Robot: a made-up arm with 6 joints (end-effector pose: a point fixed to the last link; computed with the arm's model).
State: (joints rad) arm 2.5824 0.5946 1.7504 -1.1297 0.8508 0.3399
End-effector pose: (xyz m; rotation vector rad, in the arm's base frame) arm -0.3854 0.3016 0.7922 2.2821 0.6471 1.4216
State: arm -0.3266 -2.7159 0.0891 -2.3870 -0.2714 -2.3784
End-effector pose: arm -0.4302 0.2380 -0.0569 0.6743 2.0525 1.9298
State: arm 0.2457 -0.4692 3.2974 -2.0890 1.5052 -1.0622
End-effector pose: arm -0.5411 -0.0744 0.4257 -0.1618 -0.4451 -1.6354
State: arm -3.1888 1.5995 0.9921 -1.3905 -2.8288 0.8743
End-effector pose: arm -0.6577 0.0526 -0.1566 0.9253 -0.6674 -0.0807
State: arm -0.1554 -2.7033 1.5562 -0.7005 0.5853 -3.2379
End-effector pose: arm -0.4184 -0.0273 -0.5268 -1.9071 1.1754 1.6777
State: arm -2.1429 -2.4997 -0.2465 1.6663 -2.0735 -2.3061
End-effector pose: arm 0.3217 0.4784 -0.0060 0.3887 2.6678 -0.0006
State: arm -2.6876 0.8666 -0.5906 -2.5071 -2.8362 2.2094
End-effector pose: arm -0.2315 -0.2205 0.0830 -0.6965 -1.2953 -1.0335
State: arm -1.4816 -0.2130 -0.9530 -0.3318 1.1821 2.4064
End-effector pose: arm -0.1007 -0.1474 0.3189 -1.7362 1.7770 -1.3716
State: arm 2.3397 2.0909 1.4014 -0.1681 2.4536 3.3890
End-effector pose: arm -0.3590 0.5412 -0.3044 -0.9253 -1.1506 -0.8271
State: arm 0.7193 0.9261 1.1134 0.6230 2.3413 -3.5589
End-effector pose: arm 0.5770 0.3758 0.5505 -0.3662 -1.4765 -2.2395
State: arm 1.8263 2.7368 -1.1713 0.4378 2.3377 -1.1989
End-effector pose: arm 0.1336 -0.0816 -0.0482 -0.2457 1.8703 0.2765
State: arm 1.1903 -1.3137 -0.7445 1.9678 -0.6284 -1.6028
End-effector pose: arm -0.1145 -0.1614 0.5450 0.2379 -0.6480 0.4376
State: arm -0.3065 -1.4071 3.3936 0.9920 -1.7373 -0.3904
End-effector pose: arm -0.3097 0.0292 -0.1145 -1.0362 2.8260 -0.7309
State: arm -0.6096 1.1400 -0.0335 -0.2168 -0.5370 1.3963
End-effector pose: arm 0.3523 -0.3890 0.0046 -0.3278 1.5089 0.5970
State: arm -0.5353 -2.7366 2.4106 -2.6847 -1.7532 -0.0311
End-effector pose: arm -0.0095 0.1308 -0.5916 2.8408 -0.0726 0.8267
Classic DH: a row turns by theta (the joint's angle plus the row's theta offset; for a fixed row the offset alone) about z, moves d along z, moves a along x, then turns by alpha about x. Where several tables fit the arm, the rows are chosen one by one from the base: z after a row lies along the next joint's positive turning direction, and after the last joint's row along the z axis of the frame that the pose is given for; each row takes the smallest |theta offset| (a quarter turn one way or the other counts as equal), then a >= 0, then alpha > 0; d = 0 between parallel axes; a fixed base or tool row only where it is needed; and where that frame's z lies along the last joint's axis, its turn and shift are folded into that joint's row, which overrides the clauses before.
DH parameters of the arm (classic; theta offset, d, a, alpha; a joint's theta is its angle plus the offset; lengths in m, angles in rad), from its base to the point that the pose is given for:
joint 1: 0 0.1519 0 -1.5708
joint 2: -1.5708 0 0.4408 3.1416
joint 3: 0 0 0 -1.5708
joint 4: 0 -0.3485 0 1.5708
joint 5: 0 0.12 0 -1.5708
joint 6: 1.5708 0 0 1.5708
tool (fixed): -1.5708 0 0 0

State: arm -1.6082 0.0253 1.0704 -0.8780 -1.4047 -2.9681
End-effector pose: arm -0.0865 -0.2628 0.8477 -2.6656 1.0472 0.1158
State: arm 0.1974 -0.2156 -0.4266 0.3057 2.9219 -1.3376
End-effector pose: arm 0.2715 -0.0624 0.5448 0.5787 -1.9188 2.1678
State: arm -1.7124 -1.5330 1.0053 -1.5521 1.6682 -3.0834
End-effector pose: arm 0.0908 0.6531 0.4651 -0.0482 1.3456 2.7323
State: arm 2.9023 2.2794 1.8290 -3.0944 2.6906 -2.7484
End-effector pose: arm -0.6560 0.0367 -0.2918 2.7758 -0.3048 -0.0542
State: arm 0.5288 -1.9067 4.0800 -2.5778 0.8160 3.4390
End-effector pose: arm -0.1389 0.0363 -0.1565 -1.1129 0.8630 0.4493
